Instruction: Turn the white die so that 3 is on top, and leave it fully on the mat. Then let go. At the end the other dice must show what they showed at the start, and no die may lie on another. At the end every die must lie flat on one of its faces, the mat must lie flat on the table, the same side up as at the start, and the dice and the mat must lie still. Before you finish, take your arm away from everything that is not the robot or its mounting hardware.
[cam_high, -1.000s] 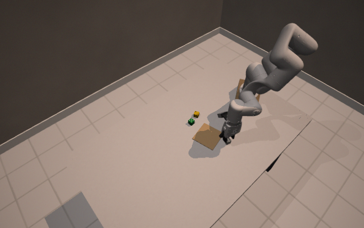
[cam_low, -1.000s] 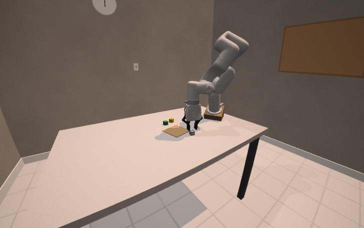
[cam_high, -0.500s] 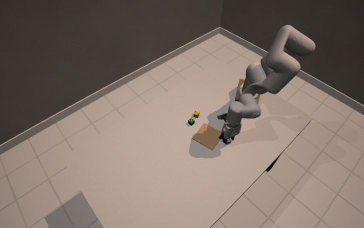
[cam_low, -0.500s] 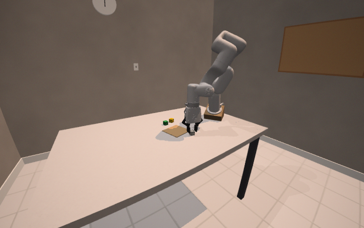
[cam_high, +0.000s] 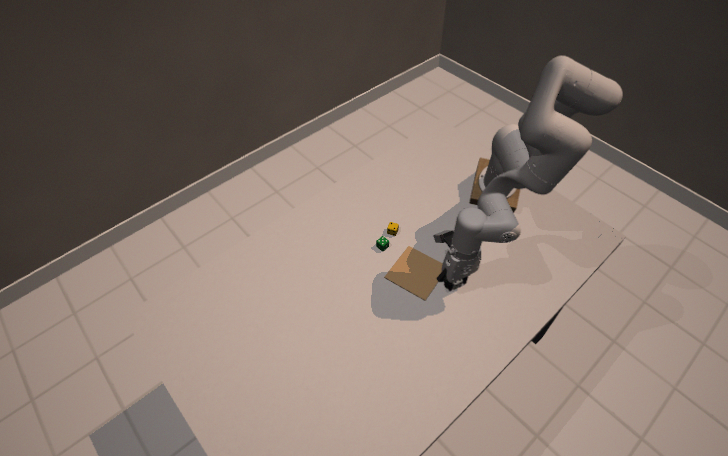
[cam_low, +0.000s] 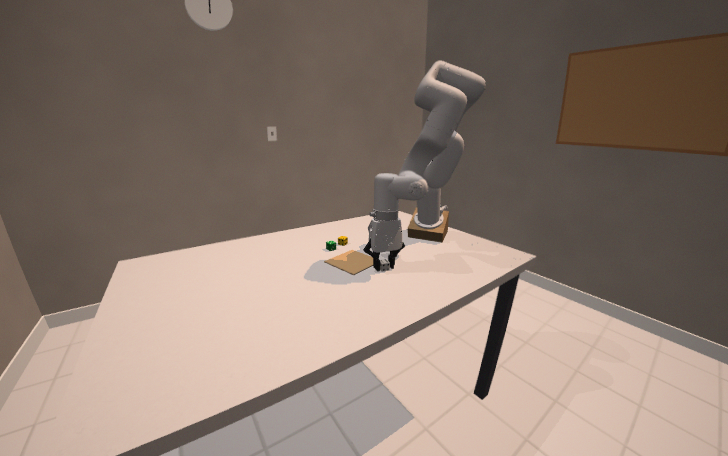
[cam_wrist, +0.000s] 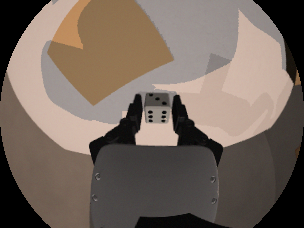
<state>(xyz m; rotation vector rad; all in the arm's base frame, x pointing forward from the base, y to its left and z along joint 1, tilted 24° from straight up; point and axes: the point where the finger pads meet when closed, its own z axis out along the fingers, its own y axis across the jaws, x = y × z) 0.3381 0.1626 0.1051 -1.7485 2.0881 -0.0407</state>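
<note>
Now: hand 10 mm above the white die. Round my hand: yellow die: 260 mm to the right, 30 mm ahead, 10 mm below; then green die: 230 mm to the right, 90 mm ahead, 10 mm below; then mat: 100 mm to the right, 70 mm ahead, 20 mm below.
</note>
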